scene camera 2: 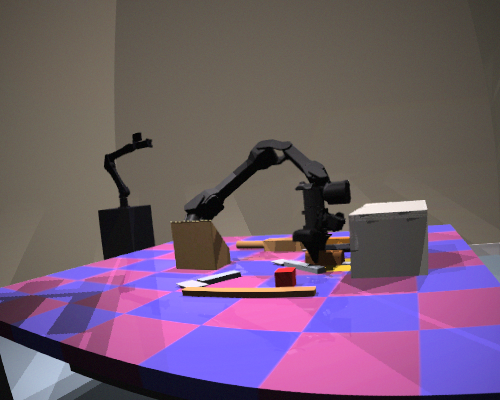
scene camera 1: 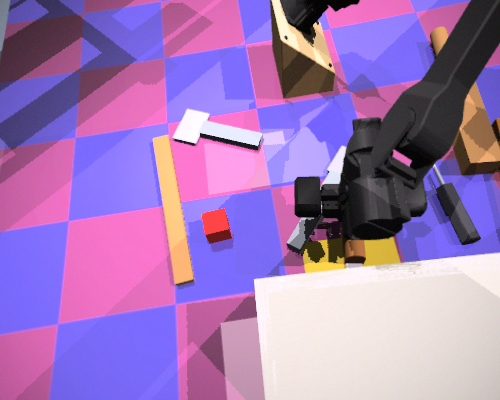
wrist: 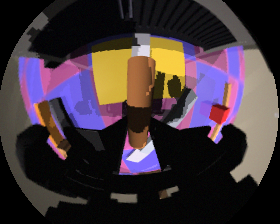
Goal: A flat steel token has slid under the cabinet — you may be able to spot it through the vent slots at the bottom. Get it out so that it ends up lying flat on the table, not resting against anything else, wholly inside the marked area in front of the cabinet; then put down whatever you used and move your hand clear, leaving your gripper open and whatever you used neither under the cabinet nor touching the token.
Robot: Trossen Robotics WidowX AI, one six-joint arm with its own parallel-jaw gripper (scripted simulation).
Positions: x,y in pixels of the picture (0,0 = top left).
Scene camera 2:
my gripper: 318,261
long wooden slat: 309,291
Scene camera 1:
my gripper: 350,219
red cube: 216,225
long wooden slat: 180,253
white cabinet: 417,323
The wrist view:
my gripper: 138,118
